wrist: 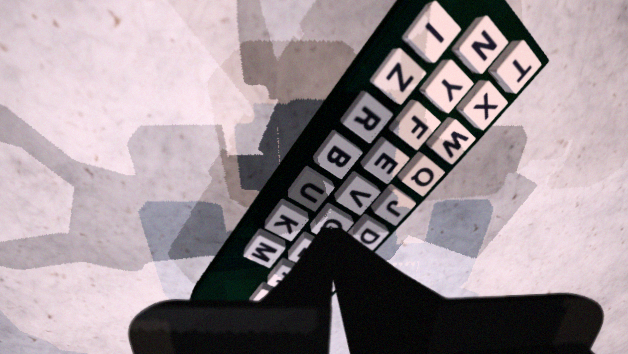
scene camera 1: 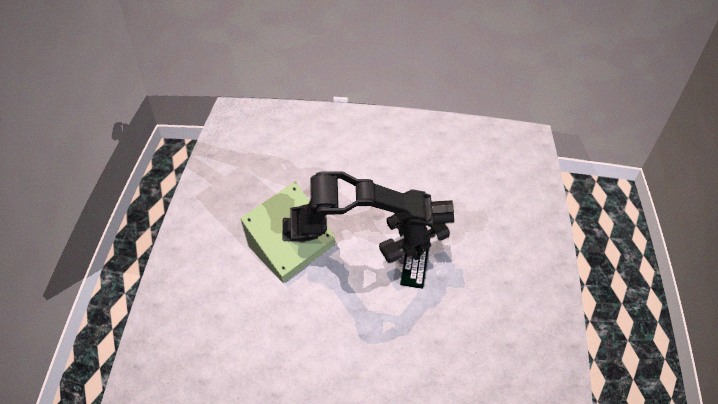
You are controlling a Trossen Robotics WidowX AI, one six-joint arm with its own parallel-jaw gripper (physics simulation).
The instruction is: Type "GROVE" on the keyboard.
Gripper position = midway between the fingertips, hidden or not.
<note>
I see my gripper (scene camera 1: 415, 258) and a key (wrist: 330, 216).
My gripper also shows in the wrist view (wrist: 330, 237).
</note>
